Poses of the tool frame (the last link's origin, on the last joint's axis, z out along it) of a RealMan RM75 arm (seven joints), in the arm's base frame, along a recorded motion.
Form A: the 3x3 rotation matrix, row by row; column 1 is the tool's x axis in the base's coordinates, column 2 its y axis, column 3 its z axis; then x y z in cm. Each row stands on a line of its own.
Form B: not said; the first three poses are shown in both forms.
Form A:
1:
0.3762 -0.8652 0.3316
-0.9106 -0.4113 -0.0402
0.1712 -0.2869 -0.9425
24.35 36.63 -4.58
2:
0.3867 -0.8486 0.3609
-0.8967 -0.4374 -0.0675
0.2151 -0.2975 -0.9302
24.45 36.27 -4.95
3:
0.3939 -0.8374 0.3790
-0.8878 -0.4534 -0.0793
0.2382 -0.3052 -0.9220
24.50 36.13 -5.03
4:
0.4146 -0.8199 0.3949
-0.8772 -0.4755 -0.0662
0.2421 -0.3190 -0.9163
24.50 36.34 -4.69
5:
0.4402 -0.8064 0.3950
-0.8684 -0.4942 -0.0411
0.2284 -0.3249 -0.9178
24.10 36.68 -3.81
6:
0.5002 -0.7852 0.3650
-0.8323 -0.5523 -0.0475
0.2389 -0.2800 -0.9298
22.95 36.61 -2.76
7:
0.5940 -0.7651 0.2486
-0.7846 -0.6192 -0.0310
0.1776 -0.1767 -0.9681
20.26 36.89 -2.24
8:
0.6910 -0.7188 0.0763
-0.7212 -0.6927 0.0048
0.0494 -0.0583 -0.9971
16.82 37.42 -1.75
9:
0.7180 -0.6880 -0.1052
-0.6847 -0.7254 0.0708
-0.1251 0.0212 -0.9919
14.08 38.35 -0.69
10:
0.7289 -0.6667 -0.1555
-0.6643 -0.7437 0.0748
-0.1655 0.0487 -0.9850
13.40 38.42 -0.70
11:
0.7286 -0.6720 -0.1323
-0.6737 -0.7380 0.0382
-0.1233 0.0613 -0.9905
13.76 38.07 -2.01
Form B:
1: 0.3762 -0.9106 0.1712 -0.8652 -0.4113 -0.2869 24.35 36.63 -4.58
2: 0.3867 -0.8967 0.2151 -0.8486 -0.4374 -0.2975 24.45 36.27 -4.95
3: 0.3939 -0.8878 0.2382 -0.8374 -0.4534 -0.3052 24.50 36.13 -5.03
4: 0.4146 -0.8772 0.2421 -0.8199 -0.4755 -0.3190 24.50 36.34 -4.69
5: 0.4402 -0.8684 0.2284 -0.8064 -0.4942 -0.3249 24.10 36.68 -3.81
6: 0.5002 -0.8323 0.2389 -0.7852 -0.5523 -0.2800 22.95 36.61 -2.76
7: 0.5940 -0.7846 0.1776 -0.7651 -0.6192 -0.1767 20.26 36.89 -2.24
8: 0.6910 -0.7212 0.0494 -0.7188 -0.6927 -0.0583 16.82 37.42 -1.75
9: 0.7180 -0.6847 -0.1251 -0.6880 -0.7254 0.0212 14.08 38.35 -0.69
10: 0.7289 -0.6643 -0.1655 -0.6667 -0.7437 0.0487 13.40 38.42 -0.70
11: 0.7286 -0.6737 -0.1233 -0.6720 -0.7380 0.0613 13.76 38.07 -2.01
